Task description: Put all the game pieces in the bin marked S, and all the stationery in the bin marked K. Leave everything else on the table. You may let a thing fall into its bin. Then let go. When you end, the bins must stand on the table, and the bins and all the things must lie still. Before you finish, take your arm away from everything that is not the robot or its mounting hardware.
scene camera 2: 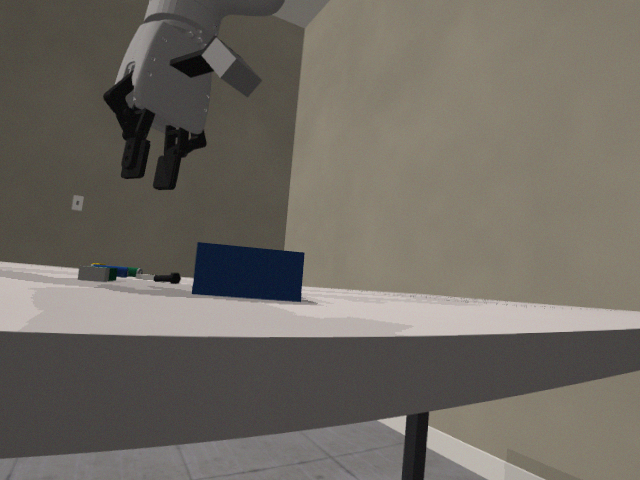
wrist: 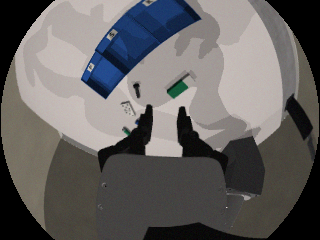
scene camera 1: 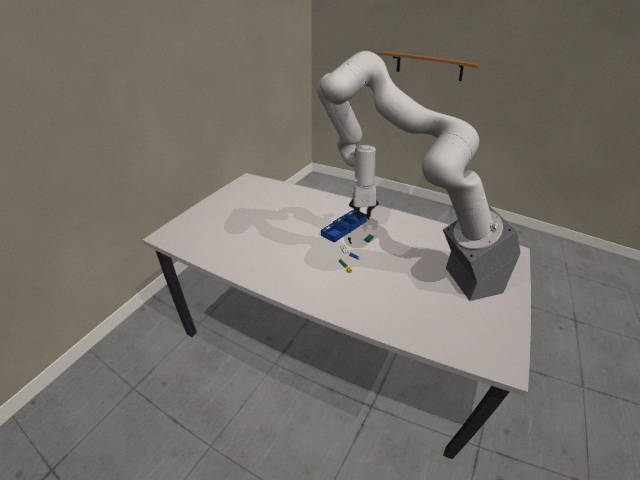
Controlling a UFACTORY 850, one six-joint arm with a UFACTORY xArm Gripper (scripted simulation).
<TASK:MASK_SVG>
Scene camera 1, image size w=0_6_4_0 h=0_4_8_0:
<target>blue bin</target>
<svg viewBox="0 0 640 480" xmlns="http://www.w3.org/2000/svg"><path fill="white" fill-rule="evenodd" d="M367 214L361 212L361 220L357 218L357 211L353 209L333 221L332 224L321 229L321 236L335 243L367 222Z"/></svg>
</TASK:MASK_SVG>
